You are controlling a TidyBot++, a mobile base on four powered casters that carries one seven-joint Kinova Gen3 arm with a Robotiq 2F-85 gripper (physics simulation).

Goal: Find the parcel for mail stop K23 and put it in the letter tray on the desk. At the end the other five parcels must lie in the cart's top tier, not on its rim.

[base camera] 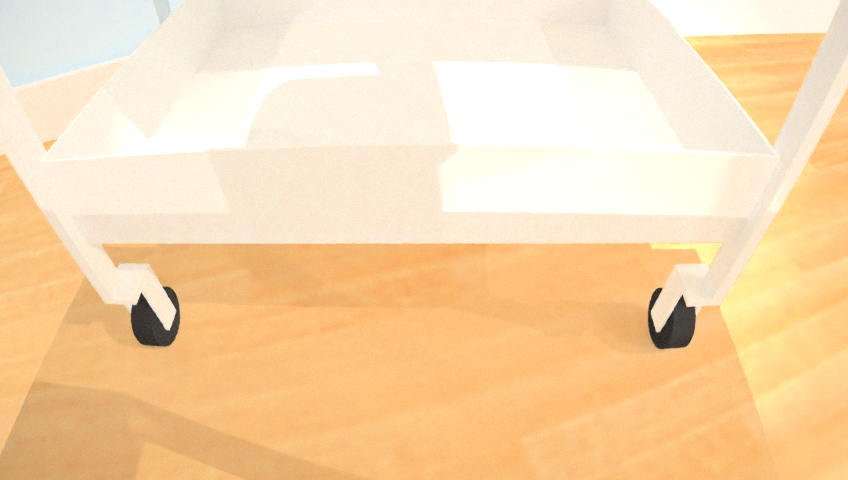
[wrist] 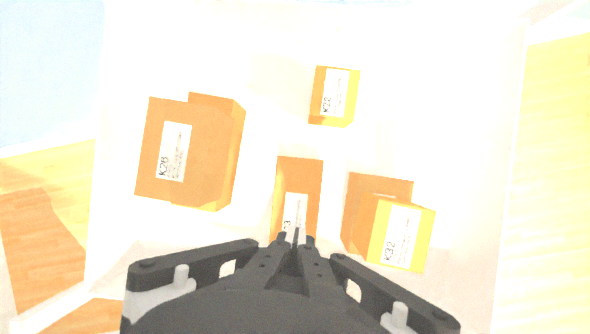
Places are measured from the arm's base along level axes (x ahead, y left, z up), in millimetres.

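Where they show: gripper, between the fingertips: (wrist: 295, 239).
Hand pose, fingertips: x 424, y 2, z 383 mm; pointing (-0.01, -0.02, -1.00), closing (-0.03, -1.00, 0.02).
Note:
Each offset is from my fingertips to the top centre of the thing. "spot": to the spot under its first point. Level surfaces: height alone.
The K23 parcel {2 mm ahead, 4 mm left, 65 mm down} (wrist: 300, 175), an orange box, lies in the cart's top tier {117 mm down} (wrist: 450, 125); the fingers cover its near end and the label partly. My gripper (wrist: 295, 239) is shut and empty, its tips over the K23 label in the wrist view. The K26 parcel {59 mm ahead, 116 mm left, 15 mm down} (wrist: 155, 150) lies on another parcel {spot: 119 mm ahead, 106 mm left, 65 mm down} (wrist: 215, 102) at the left. The K22 parcel {143 mm ahead, 26 mm right, 67 mm down} (wrist: 333, 95) lies farther back. The K32 parcel {7 mm ahead, 90 mm right, 17 mm down} (wrist: 425, 240) overlaps another parcel {11 mm ahead, 91 mm right, 67 mm down} (wrist: 356, 205) at the right; that one's label is hidden. The letter tray and the desk do not show.
In the base camera view the cart's lower tier {spot: 105 mm back, 42 mm left, 609 mm down} (base camera: 333, 190) stands straight ahead, with upright posts at both sides and black front casters (base camera: 155, 321) (base camera: 672, 321) on the wooden floor {780 mm down} (base camera: 416, 386). The top tier's right rim (wrist: 520, 100) shows in the wrist view.

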